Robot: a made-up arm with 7 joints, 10 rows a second.
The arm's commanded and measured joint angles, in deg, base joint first. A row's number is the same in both.
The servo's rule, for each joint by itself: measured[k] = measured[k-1] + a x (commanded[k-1-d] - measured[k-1]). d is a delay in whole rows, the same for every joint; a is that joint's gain. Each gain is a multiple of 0.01, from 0.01 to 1. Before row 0 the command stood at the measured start. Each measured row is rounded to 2 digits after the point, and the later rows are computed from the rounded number. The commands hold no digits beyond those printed.
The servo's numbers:
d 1
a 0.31 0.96 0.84 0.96 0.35 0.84 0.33
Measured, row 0:
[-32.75, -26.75, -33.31, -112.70, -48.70, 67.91, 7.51]
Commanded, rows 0 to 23:
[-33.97, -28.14, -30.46, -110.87, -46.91, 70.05, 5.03]
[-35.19, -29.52, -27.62, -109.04, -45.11, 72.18, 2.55]
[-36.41, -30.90, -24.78, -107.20, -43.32, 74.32, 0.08]
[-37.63, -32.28, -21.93, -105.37, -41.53, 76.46, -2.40]
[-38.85, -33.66, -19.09, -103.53, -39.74, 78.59, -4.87]
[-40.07, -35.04, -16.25, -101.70, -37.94, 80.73, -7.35]
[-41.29, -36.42, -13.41, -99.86, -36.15, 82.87, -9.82]
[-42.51, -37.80, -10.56, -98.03, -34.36, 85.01, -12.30]
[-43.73, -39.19, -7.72, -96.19, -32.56, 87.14, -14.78]
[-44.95, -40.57, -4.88, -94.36, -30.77, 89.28, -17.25]
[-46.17, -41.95, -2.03, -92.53, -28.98, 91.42, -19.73]
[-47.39, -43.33, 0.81, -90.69, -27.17, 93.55, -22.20]
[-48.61, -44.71, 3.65, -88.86, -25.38, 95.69, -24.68]
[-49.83, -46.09, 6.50, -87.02, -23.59, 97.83, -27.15]
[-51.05, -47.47, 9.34, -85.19, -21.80, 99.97, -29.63]
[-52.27, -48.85, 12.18, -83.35, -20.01, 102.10, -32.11]
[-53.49, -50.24, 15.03, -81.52, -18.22, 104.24, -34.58]
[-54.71, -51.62, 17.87, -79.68, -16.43, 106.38, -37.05]
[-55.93, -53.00, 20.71, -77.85, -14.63, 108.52, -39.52]
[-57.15, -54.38, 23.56, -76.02, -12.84, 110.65, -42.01]
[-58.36, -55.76, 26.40, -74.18, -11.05, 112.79, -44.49]
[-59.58, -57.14, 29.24, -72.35, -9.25, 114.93, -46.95]
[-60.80, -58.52, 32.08, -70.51, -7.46, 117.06, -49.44]
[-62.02, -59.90, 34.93, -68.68, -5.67, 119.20, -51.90]
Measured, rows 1 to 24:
[-32.75, -26.75, -33.31, -112.70, -48.70, 67.91, 7.51]
[-33.13, -28.08, -30.92, -110.94, -48.07, 69.71, 6.69]
[-33.77, -29.46, -28.15, -109.12, -47.03, 71.78, 5.32]
[-34.59, -30.84, -25.32, -107.28, -45.73, 73.91, 3.59]
[-35.53, -32.22, -22.47, -105.45, -44.26, 76.05, 1.61]
[-36.56, -33.60, -19.63, -103.61, -42.68, 78.18, -0.53]
[-37.65, -34.98, -16.79, -101.78, -41.02, 80.32, -2.78]
[-38.78, -36.36, -13.95, -99.94, -39.32, 82.46, -5.10]
[-39.94, -37.74, -11.10, -98.11, -37.58, 84.60, -7.48]
[-41.11, -39.13, -8.26, -96.27, -35.82, 86.73, -9.89]
[-42.30, -40.51, -5.42, -94.44, -34.05, 88.87, -12.32]
[-43.50, -41.89, -2.57, -92.61, -32.28, 91.01, -14.77]
[-44.71, -43.27, 0.27, -90.77, -30.49, 93.14, -17.22]
[-45.92, -44.65, 3.11, -88.94, -28.70, 95.28, -19.68]
[-47.13, -46.03, 5.96, -87.10, -26.91, 97.42, -22.15]
[-48.35, -47.41, 8.80, -85.27, -25.12, 99.56, -24.62]
[-49.57, -48.79, 11.64, -83.43, -23.33, 101.69, -27.09]
[-50.79, -50.18, 14.49, -81.60, -21.54, 103.83, -29.56]
[-52.01, -51.56, 17.33, -79.76, -19.75, 105.97, -32.03]
[-53.23, -52.94, 20.17, -77.93, -17.96, 108.11, -34.50]
[-54.45, -54.32, 23.02, -76.10, -16.17, 110.24, -36.98]
[-55.66, -55.70, 25.86, -74.26, -14.38, 112.38, -39.46]
[-56.88, -57.08, 28.70, -72.43, -12.58, 114.52, -41.93]
[-58.10, -58.46, 31.54, -70.59, -10.79, 116.65, -44.41]

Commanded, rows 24 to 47:
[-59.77, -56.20, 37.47, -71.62, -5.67, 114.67, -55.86]
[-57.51, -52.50, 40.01, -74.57, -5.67, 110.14, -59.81]
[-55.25, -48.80, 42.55, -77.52, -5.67, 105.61, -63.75]
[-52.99, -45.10, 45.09, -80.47, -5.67, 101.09, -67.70]
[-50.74, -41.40, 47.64, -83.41, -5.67, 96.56, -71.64]
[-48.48, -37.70, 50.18, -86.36, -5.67, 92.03, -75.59]
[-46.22, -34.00, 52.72, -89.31, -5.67, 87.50, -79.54]
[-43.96, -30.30, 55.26, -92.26, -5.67, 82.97, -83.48]
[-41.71, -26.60, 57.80, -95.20, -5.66, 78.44, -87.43]
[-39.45, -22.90, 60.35, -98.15, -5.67, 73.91, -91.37]
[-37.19, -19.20, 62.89, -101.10, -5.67, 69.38, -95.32]
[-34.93, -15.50, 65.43, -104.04, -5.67, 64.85, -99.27]
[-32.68, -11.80, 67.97, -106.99, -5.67, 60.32, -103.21]
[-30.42, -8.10, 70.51, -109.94, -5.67, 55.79, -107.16]
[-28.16, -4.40, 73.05, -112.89, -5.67, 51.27, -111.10]
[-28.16, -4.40, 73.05, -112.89, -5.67, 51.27, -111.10]
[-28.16, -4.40, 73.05, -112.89, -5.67, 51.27, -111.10]
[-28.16, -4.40, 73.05, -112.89, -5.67, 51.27, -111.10]
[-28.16, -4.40, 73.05, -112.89, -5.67, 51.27, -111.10]
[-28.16, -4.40, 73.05, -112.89, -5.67, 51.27, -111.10]
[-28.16, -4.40, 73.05, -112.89, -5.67, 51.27, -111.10]
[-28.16, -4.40, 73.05, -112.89, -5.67, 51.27, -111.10]
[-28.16, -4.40, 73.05, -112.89, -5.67, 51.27, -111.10]
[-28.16, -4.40, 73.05, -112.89, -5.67, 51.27, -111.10]
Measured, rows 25 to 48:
[-59.32, -59.84, 34.39, -68.76, -9.00, 118.79, -46.88]
[-59.46, -56.35, 36.98, -71.51, -7.83, 115.33, -49.84]
[-58.86, -52.65, 39.53, -74.45, -7.07, 110.97, -53.13]
[-57.74, -48.95, 42.07, -77.40, -6.58, 106.47, -56.63]
[-56.27, -45.25, 44.61, -80.35, -6.26, 101.95, -60.28]
[-54.56, -41.55, 47.16, -83.29, -6.05, 97.42, -64.03]
[-52.68, -37.85, 49.70, -86.24, -5.92, 92.89, -67.84]
[-50.68, -34.15, 52.24, -89.19, -5.83, 88.36, -71.70]
[-48.60, -30.45, 54.78, -92.14, -5.77, 83.83, -75.59]
[-46.46, -26.75, 57.32, -95.08, -5.73, 79.30, -79.50]
[-44.29, -23.05, 59.87, -98.03, -5.71, 74.77, -83.42]
[-42.09, -19.35, 62.41, -100.98, -5.70, 70.24, -87.35]
[-39.87, -15.65, 64.95, -103.92, -5.69, 65.71, -91.28]
[-37.64, -11.95, 67.49, -106.87, -5.68, 61.18, -95.22]
[-35.40, -8.25, 70.03, -109.82, -5.68, 56.65, -99.16]
[-33.16, -4.55, 72.57, -112.77, -5.68, 52.13, -103.10]
[-31.61, -4.41, 72.97, -112.89, -5.68, 51.41, -105.74]
[-30.54, -4.40, 73.04, -112.89, -5.68, 51.29, -107.51]
[-29.80, -4.40, 73.05, -112.89, -5.68, 51.27, -108.69]
[-29.29, -4.40, 73.05, -112.89, -5.68, 51.27, -109.49]
[-28.94, -4.40, 73.05, -112.89, -5.68, 51.27, -110.02]
[-28.70, -4.40, 73.05, -112.89, -5.68, 51.27, -110.38]
[-28.53, -4.40, 73.05, -112.89, -5.68, 51.27, -110.62]
[-28.42, -4.40, 73.05, -112.89, -5.68, 51.27, -110.78]

